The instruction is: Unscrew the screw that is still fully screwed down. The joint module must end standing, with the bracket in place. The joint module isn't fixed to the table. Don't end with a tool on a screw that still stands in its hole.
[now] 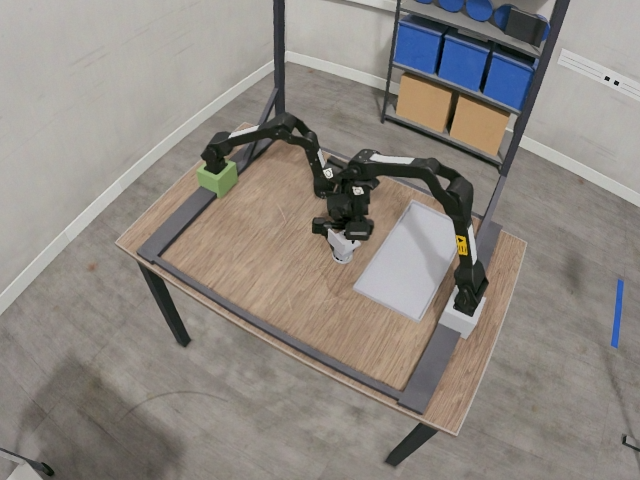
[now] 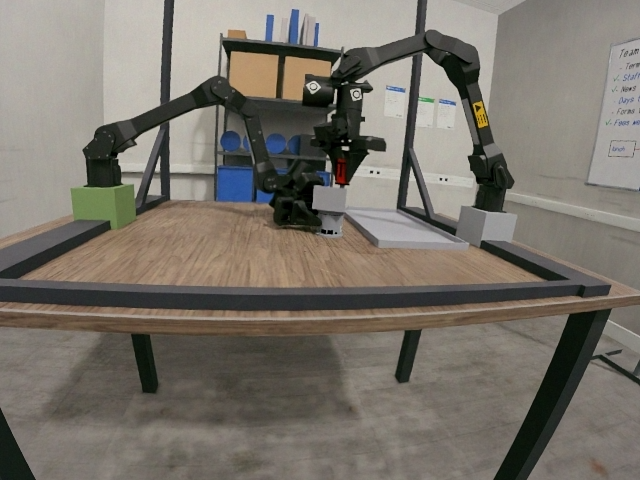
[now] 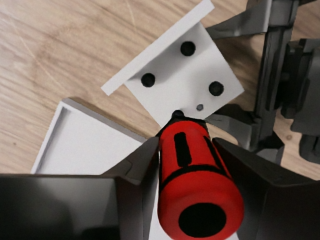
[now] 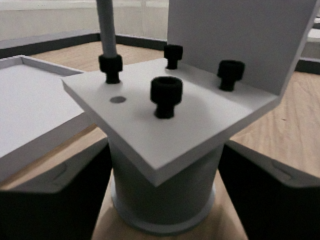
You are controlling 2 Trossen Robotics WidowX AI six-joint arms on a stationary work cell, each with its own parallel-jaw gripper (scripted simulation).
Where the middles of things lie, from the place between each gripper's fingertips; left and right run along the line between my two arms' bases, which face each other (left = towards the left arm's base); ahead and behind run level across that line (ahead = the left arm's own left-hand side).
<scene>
The grey bracket [image 2: 324, 198] lies 1 cm ahead of my left hand, 2 cm to the right of it and 8 cm below it. Round my left hand: grey joint module [image 4: 186, 198] 1 cm ahead, 2 cm to the right, 12 cm below; shallow grey tray [image 1: 405, 272] 12 cm behind, 17 cm to the left, 15 cm below.
My right hand is 2 cm short of the grey joint module and 2 cm to the right of it. The rest, counted from my right hand: grey bracket (2 cm ahead, 2 cm to the left, 4 cm above); shallow grey tray (10 cm behind, 21 cm to the left, 3 cm below).
</scene>
